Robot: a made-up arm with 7 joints.
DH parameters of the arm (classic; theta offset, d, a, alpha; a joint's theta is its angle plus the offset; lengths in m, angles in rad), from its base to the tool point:
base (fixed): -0.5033 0 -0.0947 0
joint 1: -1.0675 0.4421 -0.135 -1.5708
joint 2: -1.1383 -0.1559 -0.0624 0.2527
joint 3: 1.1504 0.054 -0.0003 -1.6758
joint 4: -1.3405 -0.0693 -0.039 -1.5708
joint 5: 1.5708 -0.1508 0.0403 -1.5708
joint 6: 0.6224 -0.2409 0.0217 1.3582
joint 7: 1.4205 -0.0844 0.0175 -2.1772
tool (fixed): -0.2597 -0.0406 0 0
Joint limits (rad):
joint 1: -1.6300..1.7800
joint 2: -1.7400..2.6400
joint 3: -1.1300..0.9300
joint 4: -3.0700..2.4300
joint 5: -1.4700..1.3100
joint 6: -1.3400..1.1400
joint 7: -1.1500..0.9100
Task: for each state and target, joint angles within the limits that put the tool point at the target. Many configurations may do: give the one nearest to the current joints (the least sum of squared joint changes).
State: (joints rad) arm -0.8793 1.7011 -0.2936 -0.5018 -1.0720 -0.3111 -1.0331
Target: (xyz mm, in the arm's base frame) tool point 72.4 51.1 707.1
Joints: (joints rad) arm -0.6268 2.0154 -0.0154 -0.0393 -0.6465 -0.5616 -0.9401
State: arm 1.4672 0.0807 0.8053 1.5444 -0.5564 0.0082 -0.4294
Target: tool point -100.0 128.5 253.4
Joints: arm 1.7800 0.2696 0.2445 1.8021 -0.5791 0.1124 -0.1231
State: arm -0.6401 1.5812 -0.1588 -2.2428 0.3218 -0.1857 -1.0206
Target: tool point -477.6 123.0 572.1
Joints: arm -0.2670 1.5916 -0.2214 -2.1411 0.4201 -0.2179 -1.0365
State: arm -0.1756 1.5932 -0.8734 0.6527 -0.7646 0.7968 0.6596
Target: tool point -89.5 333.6 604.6
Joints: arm 0.3318 1.9542 -0.5971 0.3853 -0.7852 0.8579 0.7463
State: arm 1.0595 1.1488 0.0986 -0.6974 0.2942 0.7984 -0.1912
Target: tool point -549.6 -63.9 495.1
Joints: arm 1.5529 0.5583 -0.2555 -0.8488 -0.2161 1.0421 -0.0650
